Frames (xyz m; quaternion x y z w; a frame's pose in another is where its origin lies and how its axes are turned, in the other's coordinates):
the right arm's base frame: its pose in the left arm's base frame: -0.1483 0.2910 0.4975 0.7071 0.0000 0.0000 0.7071
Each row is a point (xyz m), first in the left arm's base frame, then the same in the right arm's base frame.
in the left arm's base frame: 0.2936 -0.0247 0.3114
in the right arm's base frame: 0.4419 -0.1861 0.3157
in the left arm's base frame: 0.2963 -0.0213 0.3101
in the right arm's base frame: 0.4446 -0.1874 0.3123
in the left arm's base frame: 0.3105 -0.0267 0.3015
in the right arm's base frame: 0.4588 -0.1960 0.3177
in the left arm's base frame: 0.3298 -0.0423 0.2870
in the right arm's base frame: 0.4781 -0.2105 0.3333
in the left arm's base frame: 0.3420 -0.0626 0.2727
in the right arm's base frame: 0.4903 -0.2248 0.3536
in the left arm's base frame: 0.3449 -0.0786 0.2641
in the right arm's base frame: 0.4932 -0.2334 0.3696
